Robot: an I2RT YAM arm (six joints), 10 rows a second.
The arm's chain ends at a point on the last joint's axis. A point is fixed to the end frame.
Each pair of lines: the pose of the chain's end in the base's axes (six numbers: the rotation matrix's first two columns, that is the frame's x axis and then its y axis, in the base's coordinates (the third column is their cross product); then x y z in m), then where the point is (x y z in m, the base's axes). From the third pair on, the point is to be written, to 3 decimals.
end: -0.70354, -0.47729, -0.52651, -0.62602, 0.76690, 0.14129, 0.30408, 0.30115, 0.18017
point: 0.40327 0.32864 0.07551
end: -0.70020, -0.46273, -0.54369, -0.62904, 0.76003, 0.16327, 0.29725, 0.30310, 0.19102
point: 0.39669 0.33420 0.08761
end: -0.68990, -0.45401, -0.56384, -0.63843, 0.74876, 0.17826, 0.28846, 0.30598, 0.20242
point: 0.389 0.341 0.101
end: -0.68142, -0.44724, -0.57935, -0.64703, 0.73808, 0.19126, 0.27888, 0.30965, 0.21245
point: 0.379 0.348 0.113
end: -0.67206, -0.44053, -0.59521, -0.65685, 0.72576, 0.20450, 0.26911, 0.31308, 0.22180
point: 0.370 0.355 0.124
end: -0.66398, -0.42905, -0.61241, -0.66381, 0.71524, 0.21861, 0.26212, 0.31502, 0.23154
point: 0.363 0.360 0.135
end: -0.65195, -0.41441, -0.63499, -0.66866, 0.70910, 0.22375, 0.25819, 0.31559, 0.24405
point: 0.361 0.363 0.151
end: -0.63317, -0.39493, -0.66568, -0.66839, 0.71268, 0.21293, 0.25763, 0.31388, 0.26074
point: 0.364 0.362 0.172
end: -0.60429, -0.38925, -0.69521, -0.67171, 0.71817, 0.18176, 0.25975, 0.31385, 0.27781
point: 0.371 0.361 0.195
